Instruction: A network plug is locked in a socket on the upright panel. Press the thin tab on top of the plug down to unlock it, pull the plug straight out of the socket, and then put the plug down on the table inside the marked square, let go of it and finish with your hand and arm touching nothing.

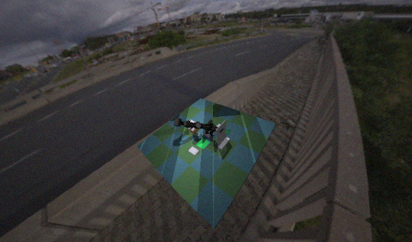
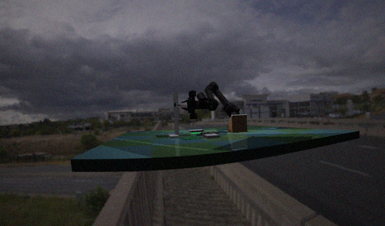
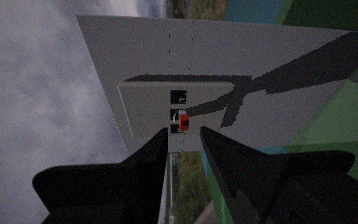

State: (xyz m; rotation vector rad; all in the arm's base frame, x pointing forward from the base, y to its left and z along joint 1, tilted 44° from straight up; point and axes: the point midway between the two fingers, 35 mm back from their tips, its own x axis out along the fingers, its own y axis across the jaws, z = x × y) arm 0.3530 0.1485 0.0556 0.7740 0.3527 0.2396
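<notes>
Now: the network plug 2 cm ahead of my gripper tip. Round my gripper tip: grey upright panel 4 cm ahead, 7 cm below; then green marked square 12 cm behind, 15 cm to the right, 20 cm below.
</notes>
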